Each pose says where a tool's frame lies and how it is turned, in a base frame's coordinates. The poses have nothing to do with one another.
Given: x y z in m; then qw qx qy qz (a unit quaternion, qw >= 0).
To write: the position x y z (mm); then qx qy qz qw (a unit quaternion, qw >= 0). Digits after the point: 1 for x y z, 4 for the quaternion.
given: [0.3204 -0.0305 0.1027 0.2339 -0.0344 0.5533 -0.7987]
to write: [320.4 -30.5 102.7 -0.0344 0.5533 -0.7987 0.2339]
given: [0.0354 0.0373 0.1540 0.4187 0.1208 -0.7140 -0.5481]
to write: [35.4 37.3 154.0 0.1208 -0.7140 -0.5481 0.4187]
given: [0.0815 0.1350 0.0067 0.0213 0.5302 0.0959 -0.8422]
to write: [81.5 135.0 6.7 0.5302 0.0959 -0.8422 0.0213]
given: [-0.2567 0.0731 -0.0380 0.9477 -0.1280 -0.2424 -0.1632]
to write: [-256.7 73.1 -38.0 -0.1280 -0.2424 -0.1632 0.9477]
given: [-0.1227 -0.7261 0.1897 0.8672 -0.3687 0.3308 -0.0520]
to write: [-122.7 -726.1 189.7 -0.3687 0.3308 -0.0520 0.8672]
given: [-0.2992 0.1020 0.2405 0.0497 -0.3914 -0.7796 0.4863]
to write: [-299.2 102.0 240.5 -0.3914 -0.7796 0.4863 0.0497]
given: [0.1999 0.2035 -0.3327 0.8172 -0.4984 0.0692 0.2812]
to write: [199.9 203.5 -332.7 -0.4984 0.0692 0.2812 0.8172]
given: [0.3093 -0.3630 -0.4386 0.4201 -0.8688 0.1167 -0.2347]
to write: [309.3 -363.0 -438.6 -0.8688 0.1167 -0.2347 0.4201]
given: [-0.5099 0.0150 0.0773 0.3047 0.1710 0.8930 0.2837]
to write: [-509.9 15.0 77.3 0.1710 0.8930 0.2837 0.3047]
